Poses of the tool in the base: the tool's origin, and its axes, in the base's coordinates. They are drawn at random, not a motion.
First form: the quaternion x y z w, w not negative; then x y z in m.
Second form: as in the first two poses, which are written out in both.
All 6 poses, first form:
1: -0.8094 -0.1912 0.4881 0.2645 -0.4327 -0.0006 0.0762
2: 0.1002 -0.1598 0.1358 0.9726 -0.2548 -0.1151 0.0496
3: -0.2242 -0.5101 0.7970 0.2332 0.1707 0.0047 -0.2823
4: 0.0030 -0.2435 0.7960 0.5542 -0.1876 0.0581 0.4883
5: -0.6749 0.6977 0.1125 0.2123 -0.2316 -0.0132 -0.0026
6: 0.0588 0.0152 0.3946 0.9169 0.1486 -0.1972 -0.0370
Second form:
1: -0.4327 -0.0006 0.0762 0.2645 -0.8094 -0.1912 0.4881
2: -0.2548 -0.1151 0.0496 0.9726 0.1002 -0.1598 0.1358
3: 0.1707 0.0047 -0.2823 0.2332 -0.2242 -0.5101 0.7970
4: -0.1876 0.0581 0.4883 0.5542 0.0030 -0.2435 0.7960
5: -0.2316 -0.0132 -0.0026 0.2123 -0.6749 0.6977 0.1125
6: 0.1486 -0.1972 -0.0370 0.9169 0.0588 0.0152 0.3946
